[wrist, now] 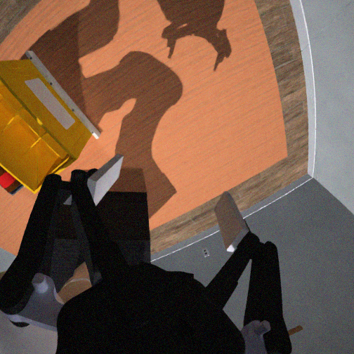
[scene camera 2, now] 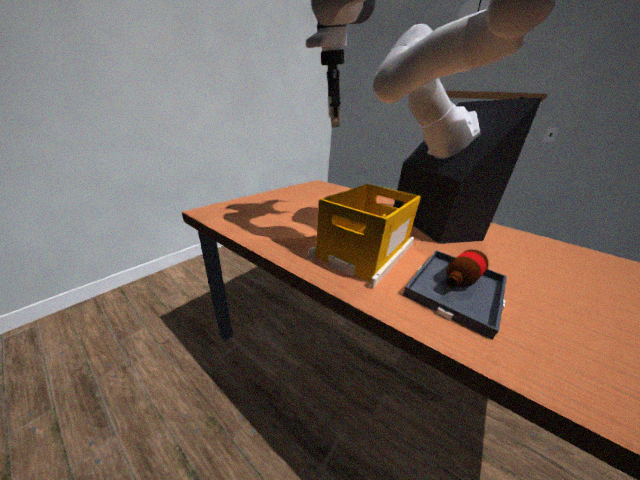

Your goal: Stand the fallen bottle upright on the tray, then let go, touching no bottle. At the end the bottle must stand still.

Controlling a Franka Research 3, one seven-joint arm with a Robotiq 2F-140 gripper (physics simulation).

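Observation:
A brown bottle with a red band (scene camera 2: 467, 268) lies on its side in the dark grey tray (scene camera 2: 478, 306), its neck pointing toward the front left of the tray. In the wrist view a small part of the red band (wrist: 6, 180) shows at the left edge, beside the crate. My gripper (scene camera 2: 334, 122) (wrist: 171, 184) is open and empty. It hangs high above the table, up and to the left of the bottle in the scene view, far from the tray. The bottle's far side is hidden.
A yellow crate (scene camera 2: 351, 243) (wrist: 55, 125) stands on the table (scene camera 2: 558, 289) (wrist: 225, 115), left of the tray in the scene view. The arm's black pedestal (scene camera 2: 444, 198) stands behind the crate and tray. A grey wall (scene camera 2: 155, 103) rises beyond the table.

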